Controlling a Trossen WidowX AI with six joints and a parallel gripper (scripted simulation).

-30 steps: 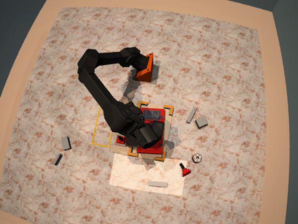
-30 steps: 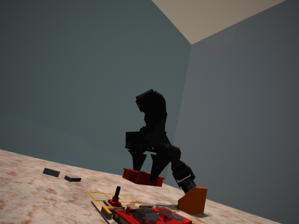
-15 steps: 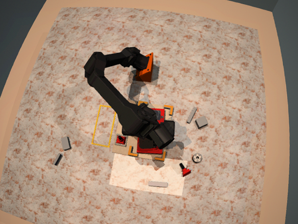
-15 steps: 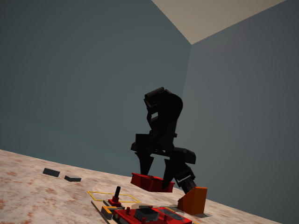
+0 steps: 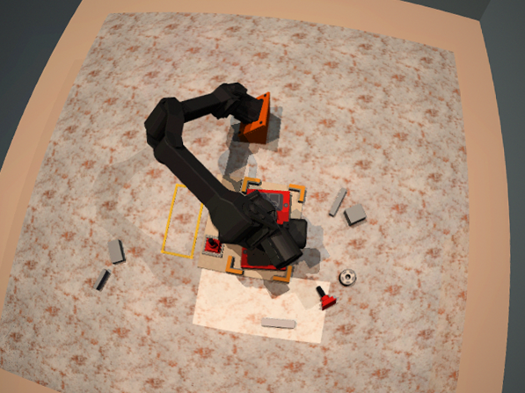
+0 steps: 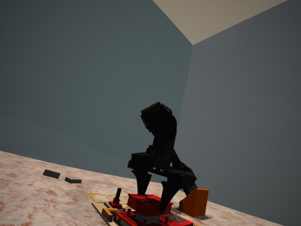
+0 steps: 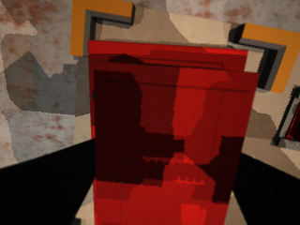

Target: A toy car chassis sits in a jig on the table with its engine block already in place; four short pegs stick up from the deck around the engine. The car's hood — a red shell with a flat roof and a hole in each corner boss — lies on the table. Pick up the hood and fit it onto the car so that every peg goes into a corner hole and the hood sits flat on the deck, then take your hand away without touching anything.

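Right now the red hood is 1 cm above my gripper tip. Round my gripper tip: grey engine block: 3 cm below, 1 cm to the left.
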